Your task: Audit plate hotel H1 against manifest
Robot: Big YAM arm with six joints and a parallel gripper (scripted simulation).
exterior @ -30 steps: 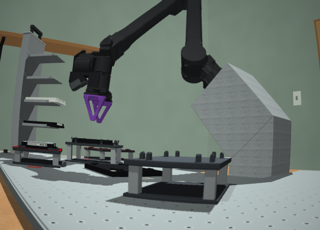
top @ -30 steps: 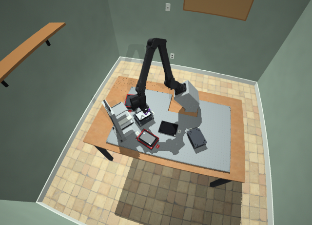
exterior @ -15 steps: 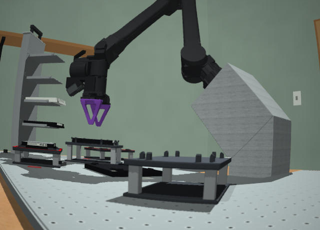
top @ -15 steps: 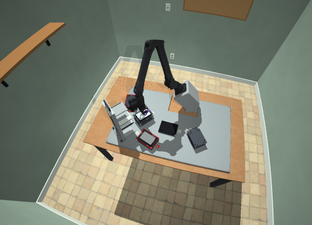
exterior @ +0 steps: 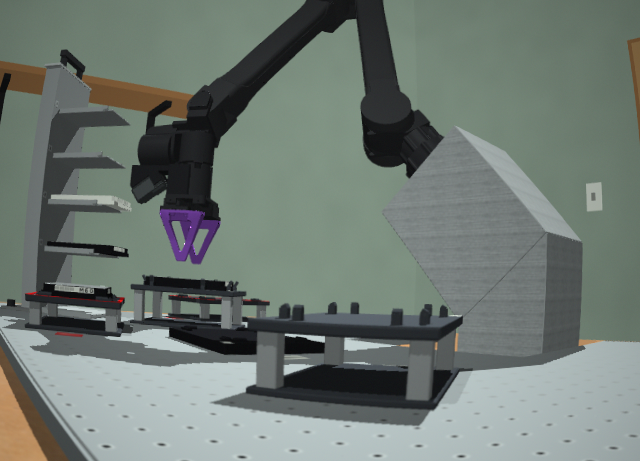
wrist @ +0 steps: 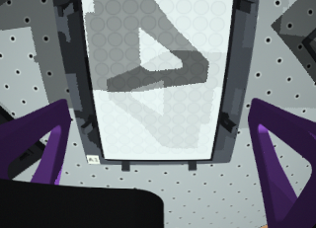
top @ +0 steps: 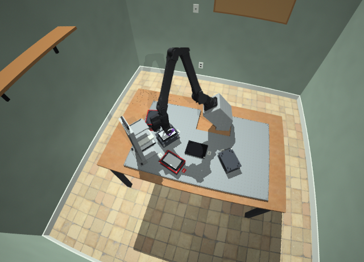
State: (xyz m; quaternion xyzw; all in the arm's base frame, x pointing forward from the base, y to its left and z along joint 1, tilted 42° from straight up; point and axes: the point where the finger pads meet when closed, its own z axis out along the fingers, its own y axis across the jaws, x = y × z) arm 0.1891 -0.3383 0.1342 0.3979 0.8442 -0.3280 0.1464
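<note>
My hand is 5 cm above the regrip nest. Round my hand: H1 deck label: 16 cm ahead, 4 cm to the right, 11 cm below; RG deck label: 7 cm behind, 8 cm to the left, 11 cm below; QR2 deck label: 7 cm behind, 15 cm to the right, 11 cm below.
</note>
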